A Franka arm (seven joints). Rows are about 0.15 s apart.
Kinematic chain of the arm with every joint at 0, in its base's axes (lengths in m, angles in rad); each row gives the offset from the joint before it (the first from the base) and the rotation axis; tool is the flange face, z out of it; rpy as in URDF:
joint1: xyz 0 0 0.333 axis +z
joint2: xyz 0 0 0 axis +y
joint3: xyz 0 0 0.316 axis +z
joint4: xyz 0.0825 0 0 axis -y
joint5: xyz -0.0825 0 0.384 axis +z
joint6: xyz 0 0 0 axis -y
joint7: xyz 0.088 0 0 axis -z
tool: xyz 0 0 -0.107 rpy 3.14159 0 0
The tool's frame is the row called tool.
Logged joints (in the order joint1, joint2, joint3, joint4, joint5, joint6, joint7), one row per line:
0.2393, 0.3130, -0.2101, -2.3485, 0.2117, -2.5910, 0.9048
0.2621, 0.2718, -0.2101, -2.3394, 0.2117, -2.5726, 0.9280
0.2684, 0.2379, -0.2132, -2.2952, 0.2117, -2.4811, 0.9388
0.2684, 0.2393, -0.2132, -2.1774, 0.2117, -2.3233, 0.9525
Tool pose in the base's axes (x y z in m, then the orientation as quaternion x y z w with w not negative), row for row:
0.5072, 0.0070, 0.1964, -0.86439, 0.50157, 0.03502, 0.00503
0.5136, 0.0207, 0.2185, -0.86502, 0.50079, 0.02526, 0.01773
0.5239, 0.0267, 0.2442, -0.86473, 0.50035, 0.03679, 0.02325
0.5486, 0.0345, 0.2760, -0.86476, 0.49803, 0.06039, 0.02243
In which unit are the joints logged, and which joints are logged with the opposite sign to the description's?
The joints are logged in radians. Opposite sign: joint6.
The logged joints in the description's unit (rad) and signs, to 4 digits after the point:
0.2393, 0.3130, -0.2101, -2.3485, 0.2117, 2.5910, 0.9048
0.2621, 0.2718, -0.2101, -2.3394, 0.2117, 2.5726, 0.9280
0.2684, 0.2379, -0.2132, -2.2952, 0.2117, 2.4811, 0.9388
0.2684, 0.2393, -0.2132, -2.1774, 0.2117, 2.3233, 0.9525

